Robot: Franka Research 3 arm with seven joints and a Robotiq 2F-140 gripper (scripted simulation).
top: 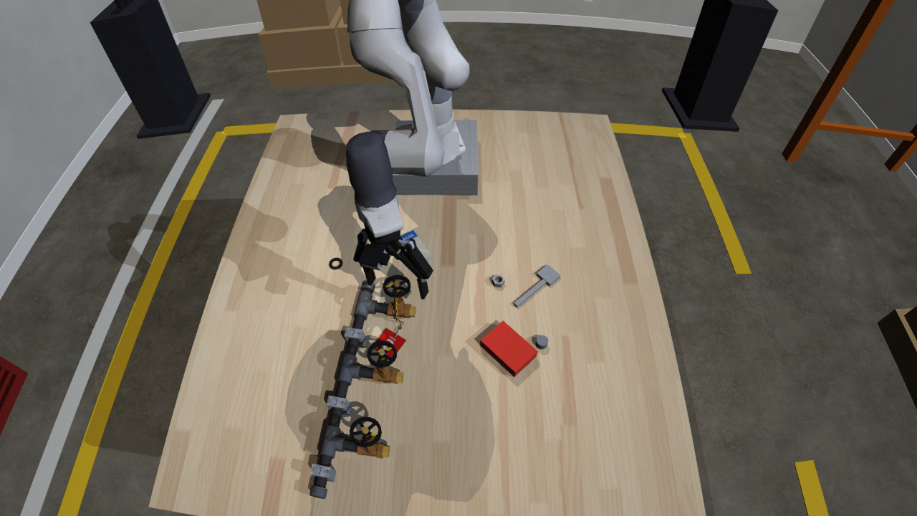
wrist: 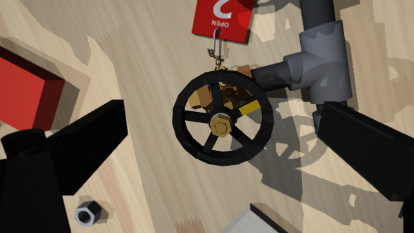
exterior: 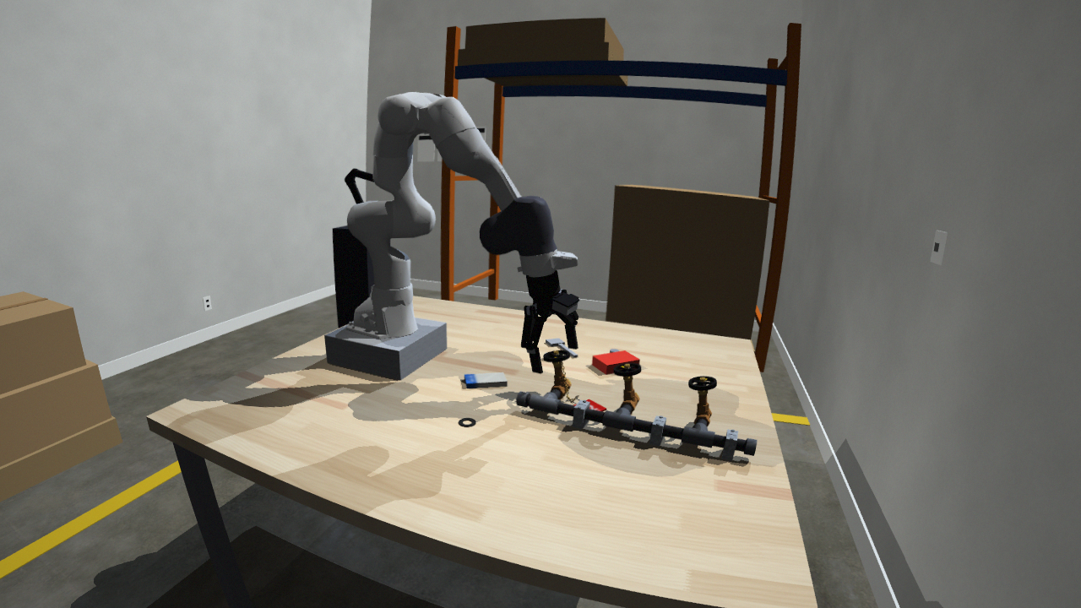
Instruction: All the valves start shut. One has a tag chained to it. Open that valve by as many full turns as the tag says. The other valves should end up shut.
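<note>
Now: hand 90 mm short of the red tag, 20 mm to the left of it and 110 mm above it. Round my hand: blue-and-white box (200 mm behind, 30 mm to the left, 110 mm below); nut (80 mm behind, 260 mm to the left, 110 mm below); black washer (160 mm behind, 200 mm to the right, 120 mm below).
</note>
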